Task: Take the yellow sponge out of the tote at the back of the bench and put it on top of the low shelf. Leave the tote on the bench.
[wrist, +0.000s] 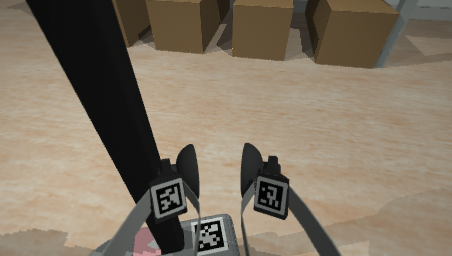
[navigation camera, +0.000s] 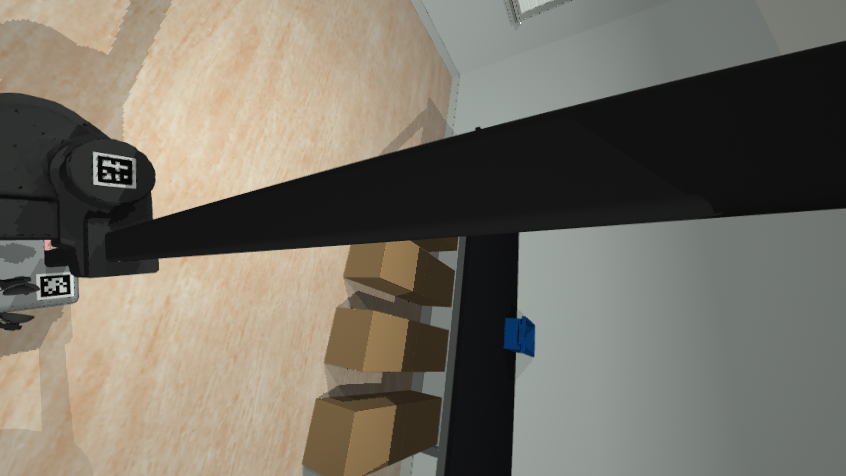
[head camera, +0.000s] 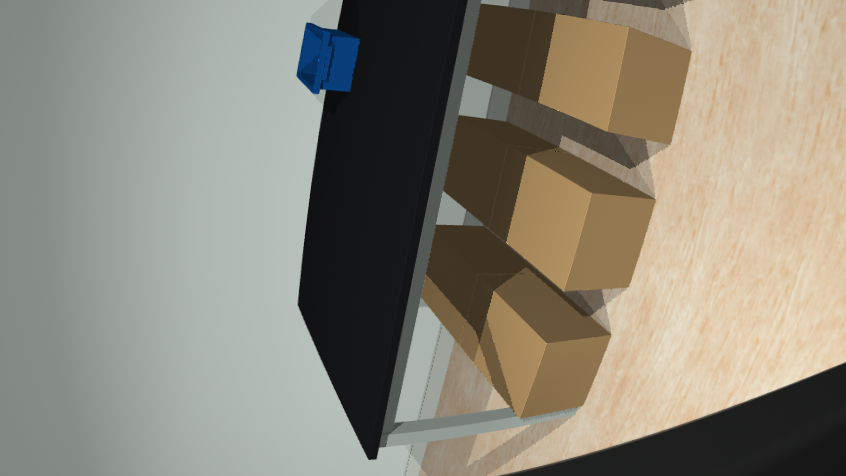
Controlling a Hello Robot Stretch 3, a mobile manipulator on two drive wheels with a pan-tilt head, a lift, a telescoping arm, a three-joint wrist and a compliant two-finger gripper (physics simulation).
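Places are measured from the robot's base along level axes (x ahead, y left, z up), in metres.
Where they show: gripper, fingertip midpoint: [wrist: 219, 161] [navigation camera: 34, 302].
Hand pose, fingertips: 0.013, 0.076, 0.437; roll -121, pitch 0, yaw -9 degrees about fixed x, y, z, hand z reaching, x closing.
Things, the pixels of their top centre, and the offset from my fingertips, as dx, dy, dz. "spot": a spot on its surface instead. Level surfaces: height alone.
- small blue tote, middle of its top: [head camera: 309, 55] [navigation camera: 530, 337] +0.535, +1.762, +0.445
- black-topped bench, its level: dz +0.325
- grey bench leg, surface spot: [head camera: 467, 425] spot: -0.602, +1.434, +0.009
A small blue tote [head camera: 343, 63] [navigation camera: 515, 335] stands at the back edge of the black-topped bench [head camera: 378, 207] [navigation camera: 482, 355]. Its inside cannot be made out, and the yellow sponge does not show in any view. The low shelf does not show either. My gripper [wrist: 219, 161] is open, with a gap between its two dark fingertips and bare floor seen through it. It is above the floor near my own base [wrist: 230, 240], away from the bench and the tote.
Several brown boxes [head camera: 582, 76] [navigation camera: 366, 340] [wrist: 262, 30] stand on the floor under the bench and stick out past its front edge. A grey bench leg [head camera: 467, 425] is at one end. My black mast [navigation camera: 414, 189] [wrist: 107, 95] crosses the navigation and wrist views.
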